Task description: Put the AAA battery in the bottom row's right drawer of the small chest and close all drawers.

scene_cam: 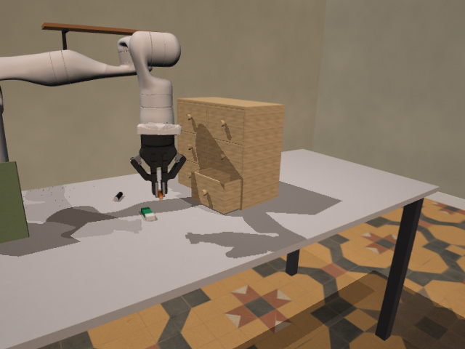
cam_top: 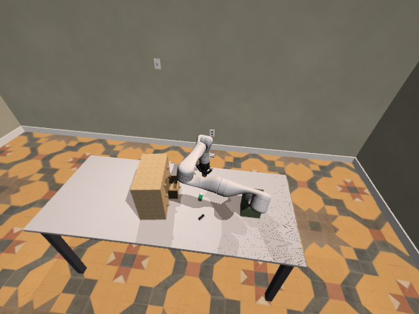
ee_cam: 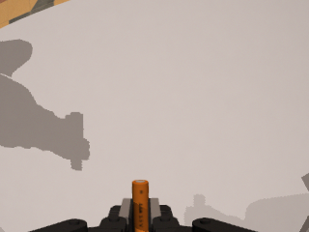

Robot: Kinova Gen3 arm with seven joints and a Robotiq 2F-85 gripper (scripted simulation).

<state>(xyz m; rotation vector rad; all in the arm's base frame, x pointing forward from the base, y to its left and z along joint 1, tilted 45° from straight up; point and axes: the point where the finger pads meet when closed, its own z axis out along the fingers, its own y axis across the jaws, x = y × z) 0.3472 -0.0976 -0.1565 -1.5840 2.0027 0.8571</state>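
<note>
Now: the white eraser 10 mm ahead of my hand, 110 mm to the left of it and 110 mm below it. From my hand the other things lie so: orange AAA battery 10 mm below; then small black cylinder 30 mm behind, 290 mm to the left, 110 mm below.
</note>
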